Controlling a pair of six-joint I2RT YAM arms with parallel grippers.
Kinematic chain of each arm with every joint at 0, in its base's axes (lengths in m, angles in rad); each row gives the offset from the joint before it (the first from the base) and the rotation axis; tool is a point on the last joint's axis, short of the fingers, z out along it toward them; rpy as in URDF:
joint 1: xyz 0 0 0.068 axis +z
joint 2: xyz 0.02 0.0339 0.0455 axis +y
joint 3: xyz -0.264 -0.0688 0 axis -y
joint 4: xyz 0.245 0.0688 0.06 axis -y
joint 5: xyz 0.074 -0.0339 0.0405 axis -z
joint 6: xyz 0.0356 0 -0.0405 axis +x
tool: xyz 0 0 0 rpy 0 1.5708 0
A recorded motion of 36 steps. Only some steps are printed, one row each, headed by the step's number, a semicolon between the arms.
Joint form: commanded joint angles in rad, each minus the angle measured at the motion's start. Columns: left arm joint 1, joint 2, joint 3, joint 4, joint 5, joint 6; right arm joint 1, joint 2, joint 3, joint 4, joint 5, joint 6.
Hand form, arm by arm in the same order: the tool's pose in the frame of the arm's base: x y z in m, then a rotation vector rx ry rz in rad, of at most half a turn. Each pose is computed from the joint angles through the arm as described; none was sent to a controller.
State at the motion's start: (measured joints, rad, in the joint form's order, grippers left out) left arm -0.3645 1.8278 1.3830 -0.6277 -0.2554 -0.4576; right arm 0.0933 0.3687 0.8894 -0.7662 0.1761 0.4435
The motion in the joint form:
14: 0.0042 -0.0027 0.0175 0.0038 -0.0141 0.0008; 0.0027 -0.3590 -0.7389 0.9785 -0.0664 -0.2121
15: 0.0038 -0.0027 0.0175 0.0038 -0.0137 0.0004; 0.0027 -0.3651 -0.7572 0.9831 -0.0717 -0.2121
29: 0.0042 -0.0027 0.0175 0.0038 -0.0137 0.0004; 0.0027 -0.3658 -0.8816 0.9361 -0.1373 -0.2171
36: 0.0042 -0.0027 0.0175 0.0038 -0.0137 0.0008; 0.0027 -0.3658 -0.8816 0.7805 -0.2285 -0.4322
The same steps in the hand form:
14: 0.3668 -0.1281 0.2289 -0.2160 2.5512 0.0467; 0.0928 0.0050 0.2477 0.1782 1.2097 0.2189
15: 0.3668 -0.1282 0.2289 -0.2159 2.5514 0.0459; 0.0941 0.0053 0.2424 0.1740 1.2178 0.2212
29: 0.3668 -0.1281 0.2289 -0.2164 2.5513 0.0460; 0.1082 0.0090 0.1945 0.1235 1.3949 0.2410
36: 0.3668 -0.1281 0.2289 -0.2159 2.5514 0.0462; 0.1095 0.0124 0.1776 -0.1072 1.5493 0.1255

